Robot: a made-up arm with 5 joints.
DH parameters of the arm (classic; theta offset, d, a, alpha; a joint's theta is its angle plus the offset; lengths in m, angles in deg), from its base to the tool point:
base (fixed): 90 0.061 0 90
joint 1: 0 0.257 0.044 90
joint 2: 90 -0.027 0.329 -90
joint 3: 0 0.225 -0.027 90
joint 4: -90 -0.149 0.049 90
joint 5: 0 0.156 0.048 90
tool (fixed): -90 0.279 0 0
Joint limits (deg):
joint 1: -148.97..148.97
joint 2: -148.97..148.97
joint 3: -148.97..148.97
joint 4: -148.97..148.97
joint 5: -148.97..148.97
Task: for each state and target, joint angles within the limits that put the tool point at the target. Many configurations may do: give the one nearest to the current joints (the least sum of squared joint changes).
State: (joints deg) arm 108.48 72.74 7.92 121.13 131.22
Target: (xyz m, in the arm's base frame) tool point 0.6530 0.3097 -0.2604
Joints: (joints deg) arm 131.14 32.88 -0.61 116.03 123.75
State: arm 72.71 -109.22 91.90 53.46 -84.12
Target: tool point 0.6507 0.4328 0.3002
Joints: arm 64.04 -84.41 132.60 28.35 -97.41
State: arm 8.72 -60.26 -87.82 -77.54 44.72
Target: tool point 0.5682 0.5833 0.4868
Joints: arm 1.69 -81.80 -85.65 -62.84 50.46
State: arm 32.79 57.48 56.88 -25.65 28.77
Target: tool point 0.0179 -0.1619 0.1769
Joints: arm 44.95 43.84 40.25 -39.58 7.76
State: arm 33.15 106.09 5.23 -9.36 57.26
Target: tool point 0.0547 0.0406 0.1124
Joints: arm 34.27 69.34 21.45 -58.23 80.87
